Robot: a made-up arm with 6 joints.
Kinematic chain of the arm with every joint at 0, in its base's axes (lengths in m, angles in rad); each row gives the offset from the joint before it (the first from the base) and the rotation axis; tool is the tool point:
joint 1: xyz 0 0 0.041 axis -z
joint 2: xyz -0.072 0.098 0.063 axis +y
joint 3: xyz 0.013 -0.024 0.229 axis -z
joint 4: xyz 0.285 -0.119 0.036 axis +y
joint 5: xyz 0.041 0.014 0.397 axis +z
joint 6: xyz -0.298 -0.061 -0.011 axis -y
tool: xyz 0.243 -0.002 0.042
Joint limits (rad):
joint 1: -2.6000..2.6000
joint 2: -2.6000..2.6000
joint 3: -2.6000..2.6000
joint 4: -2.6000..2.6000
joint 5: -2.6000..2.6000
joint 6: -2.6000..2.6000
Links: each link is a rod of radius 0.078 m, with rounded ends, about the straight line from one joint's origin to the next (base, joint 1, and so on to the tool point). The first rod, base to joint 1, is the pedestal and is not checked.
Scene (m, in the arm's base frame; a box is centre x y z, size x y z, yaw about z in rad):
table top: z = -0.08
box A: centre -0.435 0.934 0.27 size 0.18 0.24 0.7 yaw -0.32
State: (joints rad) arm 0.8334 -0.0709 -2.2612 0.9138 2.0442 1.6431
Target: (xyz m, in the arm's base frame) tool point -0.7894 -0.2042 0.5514
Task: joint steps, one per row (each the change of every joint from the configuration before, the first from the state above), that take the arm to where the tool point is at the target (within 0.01 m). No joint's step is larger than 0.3 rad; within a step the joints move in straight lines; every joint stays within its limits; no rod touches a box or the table.
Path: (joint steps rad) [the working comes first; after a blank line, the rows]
Joints at the target: -0.9876 0.0742 -2.6000 0.9926 2.3257 0.1225
Straight joint move there: touches box A.

1: -0.1794 0.1769 -0.0660 0.0501 -0.0513 -0.2091
2: -0.1794 0.1769 -0.0660 0.0500 -0.0514 -0.2091
3: -0.1794 0.1770 -0.0659 0.0501 -0.0513 -0.2092
4: -0.2946 0.0269 -0.0705 -0.2220 -0.0010 -0.1038
5: -0.2946 0.0270 -0.0704 -0.2219 -0.0009 -0.1039
6: -0.2312 -0.1465 0.0000 0.1242 0.1458 -0.2285
7: -0.2312 -0.1466 0.0000 0.1241 0.1458 -0.2285
8: -0.2312 -0.1465 0.0000 0.1242 0.1458 -0.2285

